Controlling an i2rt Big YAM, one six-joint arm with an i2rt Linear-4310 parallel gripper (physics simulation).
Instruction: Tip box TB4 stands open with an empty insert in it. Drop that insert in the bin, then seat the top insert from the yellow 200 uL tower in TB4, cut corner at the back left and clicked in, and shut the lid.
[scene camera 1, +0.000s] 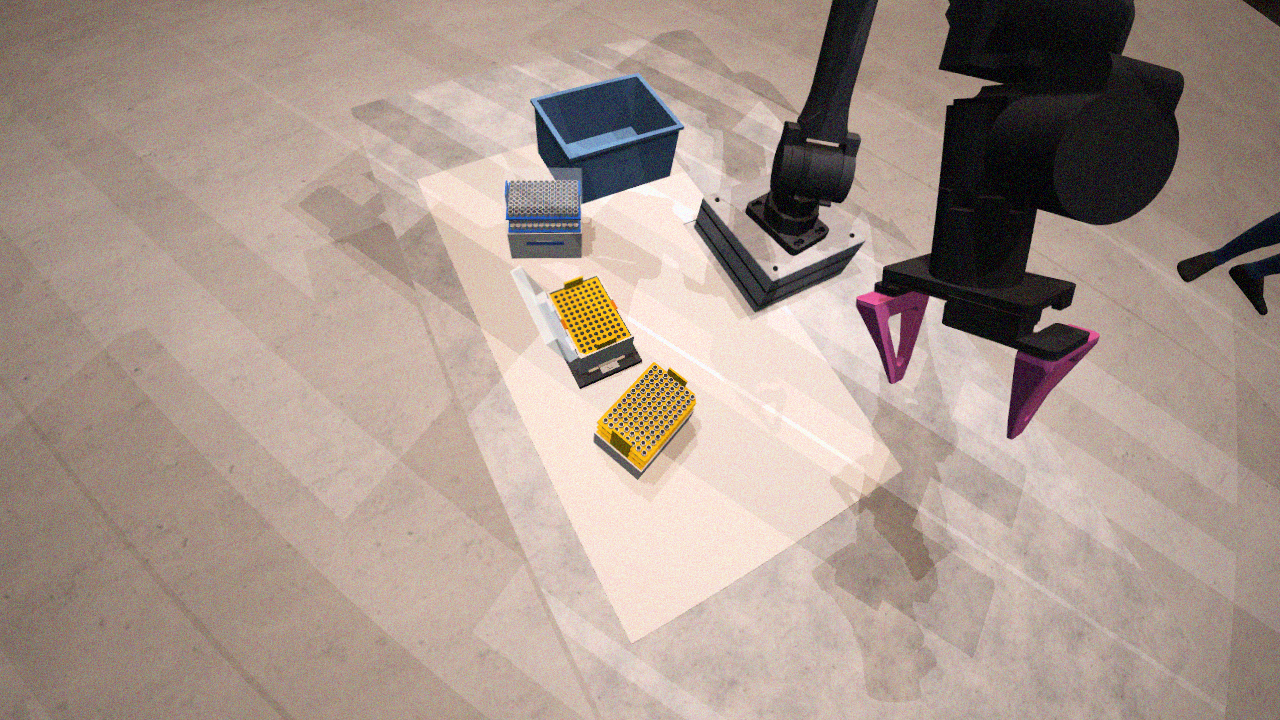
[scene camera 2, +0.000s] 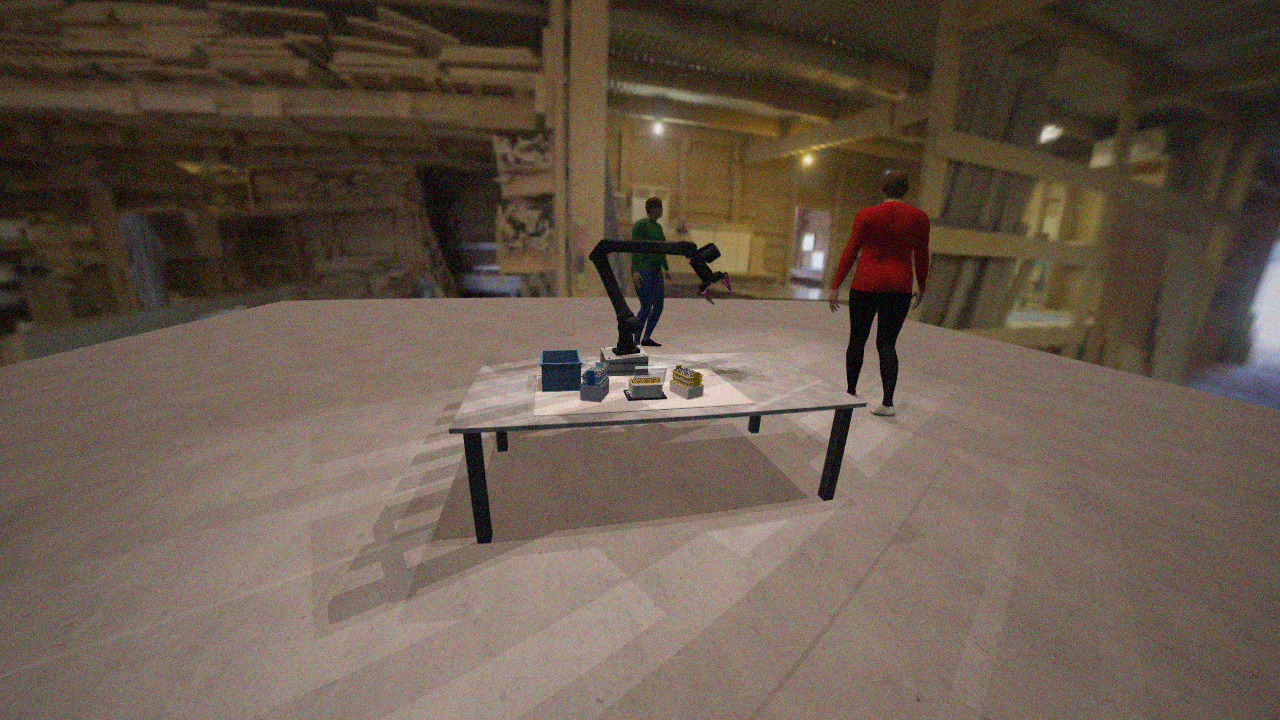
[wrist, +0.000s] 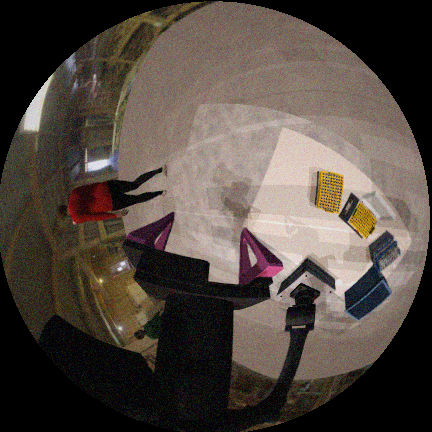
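Observation:
The tip box TB4 (scene camera 1: 601, 360) (scene camera 2: 645, 390) stands with its clear lid (scene camera 1: 539, 313) (wrist: 378, 205) open. A yellow insert (scene camera 1: 588, 313) (wrist: 362, 219) with dark, empty holes sits in it. The yellow tower (scene camera 1: 646, 411) (scene camera 2: 687, 379) (wrist: 330, 192) stands beside it, turned at an angle, with stacked inserts full of tips on a grey base. The blue bin (scene camera 1: 608, 134) (scene camera 2: 561, 370) (wrist: 368, 294) stands at the mat's far end in the first scene view. My gripper (scene camera 1: 953, 410) (scene camera 2: 717, 290) (wrist: 208, 222) is open and empty, high up and well to the side of the boxes.
A blue tower (scene camera 1: 543, 214) (scene camera 2: 594, 383) (wrist: 385, 250) with clear tips stands between the bin and TB4. The boxes stand on a pale mat (scene camera 1: 716, 501) (wrist: 280, 165). The arm's base (scene camera 1: 778, 259) (scene camera 2: 623, 361) stands beside the mat. Two people stand beyond the table (scene camera 2: 810, 404).

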